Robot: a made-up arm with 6 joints. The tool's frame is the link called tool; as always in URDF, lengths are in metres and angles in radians. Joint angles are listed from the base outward.
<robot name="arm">
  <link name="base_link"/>
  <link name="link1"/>
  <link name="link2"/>
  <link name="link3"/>
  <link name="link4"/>
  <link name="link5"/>
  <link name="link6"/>
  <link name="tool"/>
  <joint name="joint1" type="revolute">
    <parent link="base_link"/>
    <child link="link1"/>
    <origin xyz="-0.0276 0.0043 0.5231"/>
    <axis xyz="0 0 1"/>
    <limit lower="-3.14" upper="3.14"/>
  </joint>
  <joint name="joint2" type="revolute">
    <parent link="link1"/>
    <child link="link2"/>
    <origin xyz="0.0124 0.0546 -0.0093" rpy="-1.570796 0 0"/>
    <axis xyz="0 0 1"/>
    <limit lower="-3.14" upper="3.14"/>
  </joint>
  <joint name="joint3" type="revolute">
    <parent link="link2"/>
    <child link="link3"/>
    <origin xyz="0.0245 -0.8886 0.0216" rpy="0 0 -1.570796"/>
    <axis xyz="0 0 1"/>
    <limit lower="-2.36" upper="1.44"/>
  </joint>
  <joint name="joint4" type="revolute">
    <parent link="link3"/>
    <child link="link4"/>
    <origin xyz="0.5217 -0.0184 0.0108" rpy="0 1.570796 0"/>
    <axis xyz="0 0 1"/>
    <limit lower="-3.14" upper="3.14"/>
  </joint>
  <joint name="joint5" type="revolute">
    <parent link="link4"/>
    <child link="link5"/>
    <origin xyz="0.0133 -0.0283 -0.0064" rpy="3.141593 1.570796 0"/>
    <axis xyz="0 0 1"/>
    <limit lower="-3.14" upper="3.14"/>
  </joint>
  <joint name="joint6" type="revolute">
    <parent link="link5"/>
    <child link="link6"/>
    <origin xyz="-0.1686 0.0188 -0.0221" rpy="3.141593 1.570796 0"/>
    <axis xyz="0 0 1"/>
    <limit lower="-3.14" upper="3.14"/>
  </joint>
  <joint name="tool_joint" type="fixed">
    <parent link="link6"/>
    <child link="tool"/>
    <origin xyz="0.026 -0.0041 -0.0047" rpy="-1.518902 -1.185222 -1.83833"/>
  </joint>
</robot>
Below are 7 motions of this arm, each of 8 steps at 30 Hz.
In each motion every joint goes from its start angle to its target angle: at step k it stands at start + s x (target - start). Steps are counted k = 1, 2, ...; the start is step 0. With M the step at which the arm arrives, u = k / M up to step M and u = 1 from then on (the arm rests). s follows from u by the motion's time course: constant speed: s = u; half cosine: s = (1 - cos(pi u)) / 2; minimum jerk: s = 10 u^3 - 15 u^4 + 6 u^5.
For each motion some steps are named. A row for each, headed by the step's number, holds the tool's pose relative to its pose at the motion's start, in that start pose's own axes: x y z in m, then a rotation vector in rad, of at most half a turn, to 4 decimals.
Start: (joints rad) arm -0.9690 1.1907 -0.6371 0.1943 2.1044 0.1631
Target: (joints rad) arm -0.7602 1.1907 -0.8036 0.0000 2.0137 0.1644
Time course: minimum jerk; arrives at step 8
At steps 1, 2, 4, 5, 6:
1: -0.0006 0.0005 -0.0038 -0.0023 -0.0008 0.0036
2: -0.0038 0.0030 -0.0242 -0.0146 -0.0048 0.0235
4: -0.0231 0.0104 -0.1155 -0.0655 -0.0194 0.1170
5: -0.0371 0.0117 -0.1661 -0.0906 -0.0252 0.1719
6: -0.0493 0.0112 -0.2039 -0.1078 -0.0285 0.2147

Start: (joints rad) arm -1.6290 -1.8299 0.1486 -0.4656 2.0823 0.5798
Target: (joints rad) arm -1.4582 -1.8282 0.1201 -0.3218 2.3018 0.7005
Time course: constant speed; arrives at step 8
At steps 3, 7, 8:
3: 0.0388 0.0113 0.0647 0.0813 -0.0012 -0.1185
7: 0.0874 0.0204 0.1521 0.1811 -0.0025 -0.2749
8: 0.0990 0.0217 0.1741 0.2044 -0.0027 -0.3137

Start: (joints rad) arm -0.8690 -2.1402 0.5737 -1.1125 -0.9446 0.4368
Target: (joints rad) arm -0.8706 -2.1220 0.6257 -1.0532 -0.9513 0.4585
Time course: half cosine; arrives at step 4
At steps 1, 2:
1: -0.0035 -0.0046 -0.0050 0.0138 -0.0081 -0.0027
2: -0.0120 -0.0156 -0.0173 0.0470 -0.0278 -0.0094

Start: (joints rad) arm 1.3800 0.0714 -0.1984 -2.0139 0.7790 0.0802
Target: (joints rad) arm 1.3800 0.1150 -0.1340 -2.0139 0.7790 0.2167
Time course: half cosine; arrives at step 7
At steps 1, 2, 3, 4, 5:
1: -0.0005 0.0026 -0.0046 0.0042 0.0016 0.0028
2: -0.0020 0.0097 -0.0174 0.0161 0.0063 0.0105
3: -0.0045 0.0199 -0.0360 0.0334 0.0132 0.0214
4: -0.0076 0.0311 -0.0567 0.0527 0.0212 0.0331
5: -0.0108 0.0410 -0.0754 0.0702 0.0287 0.0432

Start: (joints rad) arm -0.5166 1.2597 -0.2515 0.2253 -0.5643 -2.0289
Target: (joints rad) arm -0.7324 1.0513 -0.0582 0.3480 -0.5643 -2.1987
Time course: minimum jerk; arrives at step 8
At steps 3, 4, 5, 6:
3: 0.0110 -0.0951 -0.0024 -0.0592 0.0395 -0.0434
4: 0.0163 -0.1724 0.0003 -0.1074 0.0720 -0.0786
5: 0.0187 -0.2489 0.0073 -0.1553 0.1046 -0.1138
6: 0.0185 -0.3064 0.0156 -0.1917 0.1296 -0.1407

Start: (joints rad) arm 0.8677 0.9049 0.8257 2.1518 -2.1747 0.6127
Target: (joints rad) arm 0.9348 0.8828 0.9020 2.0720 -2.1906 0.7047
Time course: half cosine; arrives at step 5
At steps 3, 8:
3: -0.0054 0.0425 0.0083 0.0741 0.0448 -0.0386
8: -0.0075 0.0650 0.0123 0.1137 0.0669 -0.0617

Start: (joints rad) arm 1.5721 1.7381 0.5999 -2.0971 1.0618 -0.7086
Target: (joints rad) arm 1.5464 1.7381 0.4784 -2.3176 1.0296 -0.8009
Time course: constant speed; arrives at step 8
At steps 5, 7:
5: 0.0065 -0.0525 0.0071 -0.0841 -0.0232 -0.1330
7: 0.0084 -0.0732 0.0088 -0.1184 -0.0272 -0.1877

